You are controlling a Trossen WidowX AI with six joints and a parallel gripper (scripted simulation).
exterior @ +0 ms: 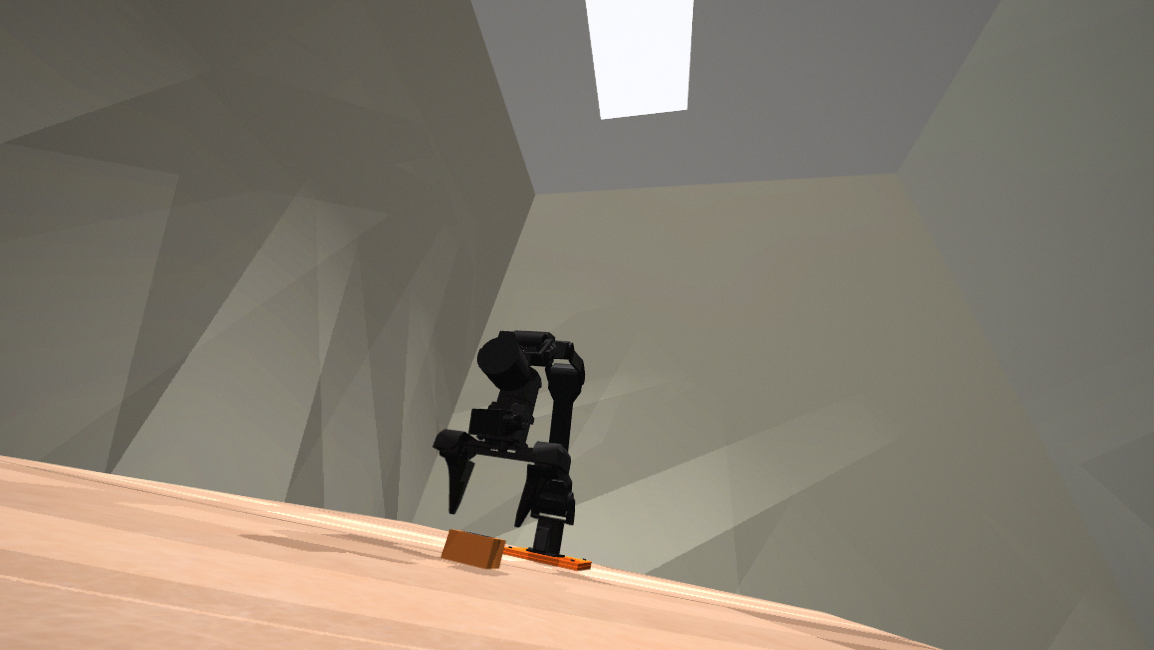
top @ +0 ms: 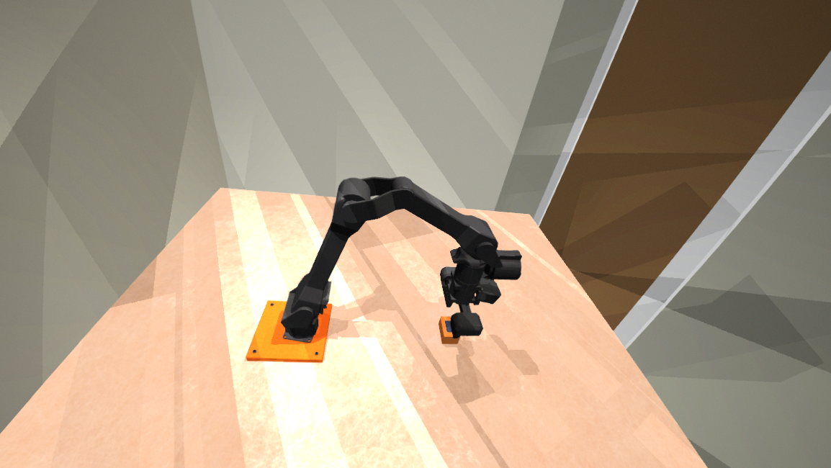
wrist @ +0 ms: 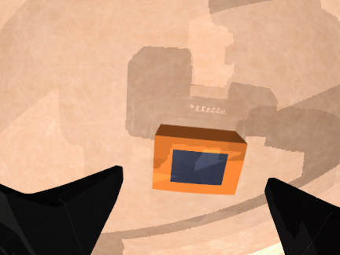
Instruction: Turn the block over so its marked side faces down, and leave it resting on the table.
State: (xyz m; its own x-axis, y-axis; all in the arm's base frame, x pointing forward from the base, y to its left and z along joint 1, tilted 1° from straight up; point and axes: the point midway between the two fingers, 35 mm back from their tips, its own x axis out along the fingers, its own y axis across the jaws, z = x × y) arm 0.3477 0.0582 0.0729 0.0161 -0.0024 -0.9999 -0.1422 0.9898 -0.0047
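My gripper tip is now 20 mm above the orange block.
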